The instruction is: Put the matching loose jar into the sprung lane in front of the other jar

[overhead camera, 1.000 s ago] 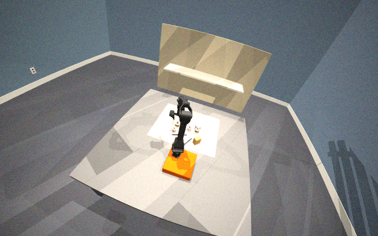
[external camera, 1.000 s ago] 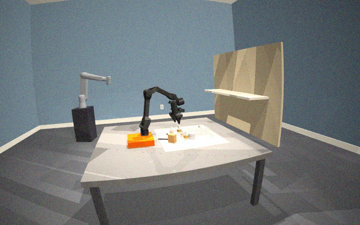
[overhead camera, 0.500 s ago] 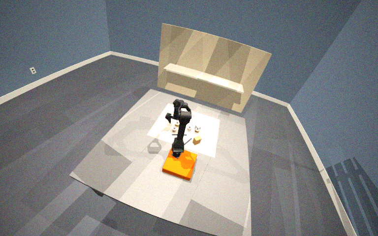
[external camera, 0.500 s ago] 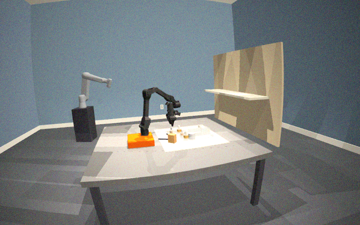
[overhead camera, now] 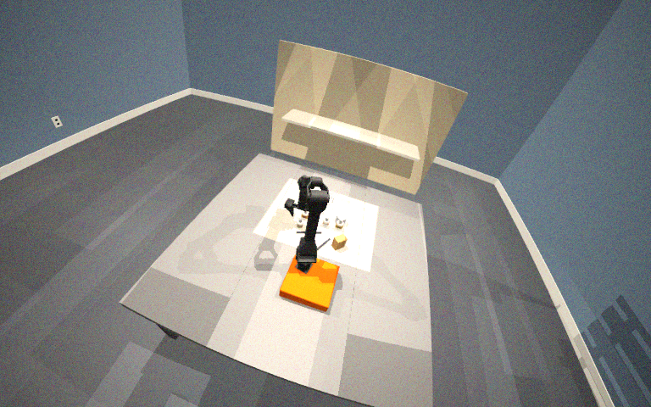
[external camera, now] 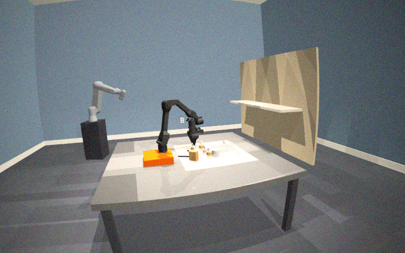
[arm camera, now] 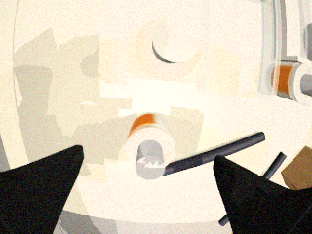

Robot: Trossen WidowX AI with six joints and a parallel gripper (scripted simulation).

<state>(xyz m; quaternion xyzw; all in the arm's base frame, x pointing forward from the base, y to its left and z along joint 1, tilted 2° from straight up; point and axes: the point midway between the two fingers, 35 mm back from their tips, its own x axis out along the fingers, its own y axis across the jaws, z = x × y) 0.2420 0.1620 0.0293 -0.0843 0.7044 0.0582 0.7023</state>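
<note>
The grey lid lies 18 cm to the right of my gripper tip, 17 cm ahead of it and 3 cm below it. The rest, counted from my gripper tip: pusher lane: 23 cm ahead, 6 cm to the right, 4 cm below; tan cube: 24 cm to the right, 2 cm below; shelf: 59 cm ahead, 31 cm above, 1 cm to the left.
</note>
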